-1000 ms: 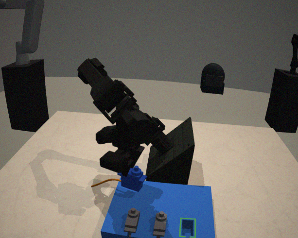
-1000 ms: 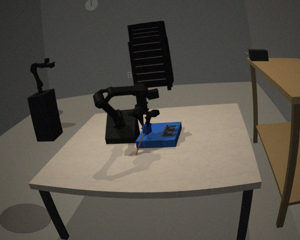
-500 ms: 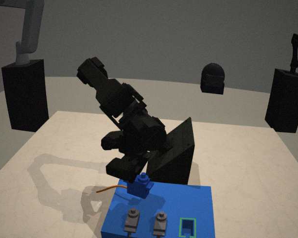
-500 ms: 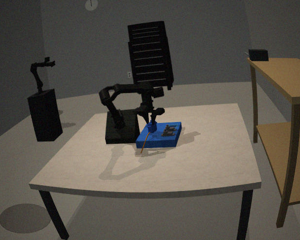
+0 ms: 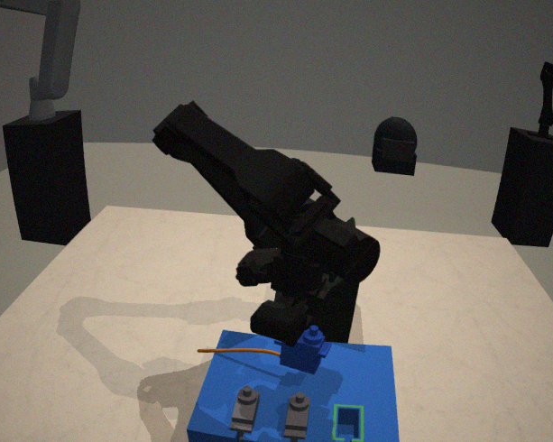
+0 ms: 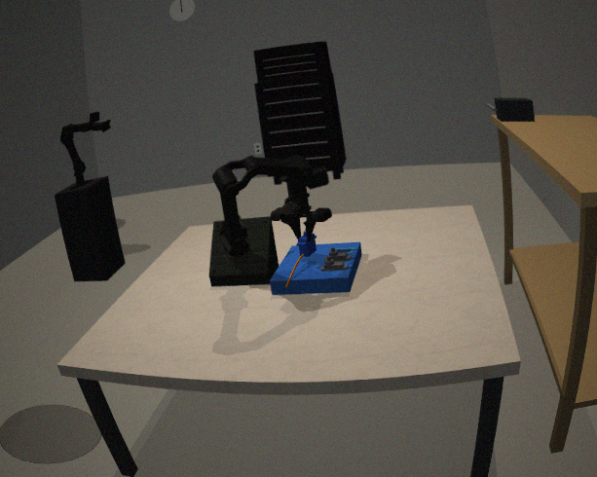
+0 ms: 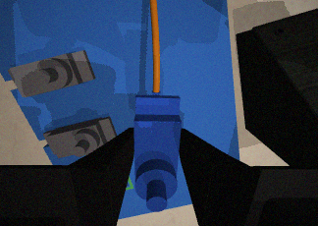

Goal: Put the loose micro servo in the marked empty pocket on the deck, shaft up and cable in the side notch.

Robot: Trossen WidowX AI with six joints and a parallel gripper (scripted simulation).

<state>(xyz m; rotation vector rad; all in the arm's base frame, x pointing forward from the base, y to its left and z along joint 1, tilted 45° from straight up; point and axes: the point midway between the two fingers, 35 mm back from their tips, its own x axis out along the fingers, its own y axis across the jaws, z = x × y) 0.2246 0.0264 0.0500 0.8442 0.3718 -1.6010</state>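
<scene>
My gripper tip is now 10 mm past the deck, 20 mm to the right of it and 100 mm above it.
</scene>
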